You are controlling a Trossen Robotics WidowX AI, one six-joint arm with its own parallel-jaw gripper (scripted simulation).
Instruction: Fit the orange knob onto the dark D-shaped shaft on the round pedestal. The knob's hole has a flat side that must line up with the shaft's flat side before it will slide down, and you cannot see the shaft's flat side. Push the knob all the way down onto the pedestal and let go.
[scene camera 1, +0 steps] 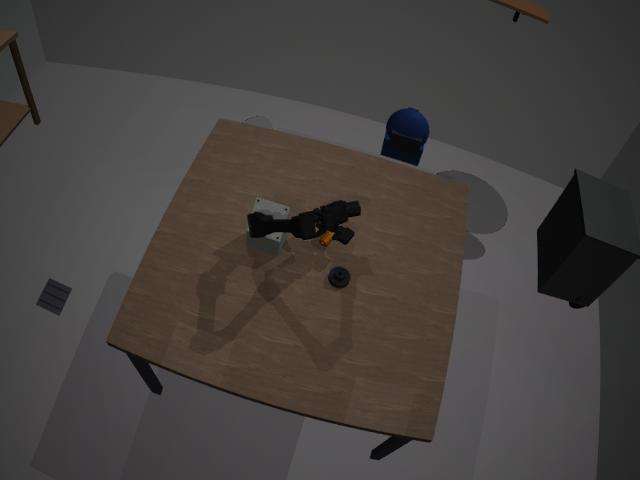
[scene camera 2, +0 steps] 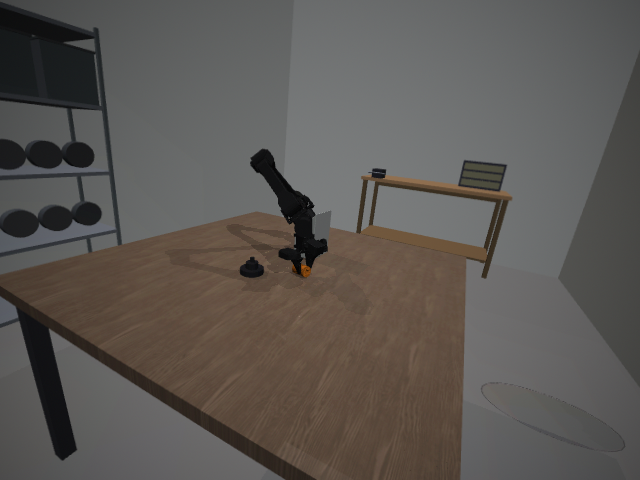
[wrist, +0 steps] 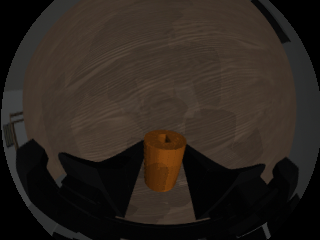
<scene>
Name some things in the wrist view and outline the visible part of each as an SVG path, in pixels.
My gripper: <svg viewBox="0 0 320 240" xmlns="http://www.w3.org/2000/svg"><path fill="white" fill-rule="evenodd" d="M52 235L56 240L79 240L75 239L75 237L73 239L69 237L68 239L68 237L59 235L56 232L53 232ZM16 148L16 172L29 201L49 219L93 240L267 240L261 225L267 223L272 236L300 201L297 193L291 199L299 168L287 156L275 165L272 180L267 184L260 177L264 164L228 169L185 144L183 168L193 213L201 221L177 225L133 223L116 216L125 219L143 165L144 140L100 163L60 152L57 156L67 173L60 188L45 168L45 149L33 137Z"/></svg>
An orange knob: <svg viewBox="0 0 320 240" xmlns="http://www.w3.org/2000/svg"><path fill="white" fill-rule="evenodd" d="M153 129L153 131L145 133L144 183L153 191L165 192L172 189L173 185L176 184L181 163L183 163L185 144L187 143L185 143L185 137L180 135L180 133L169 131L169 129Z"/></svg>
</scene>
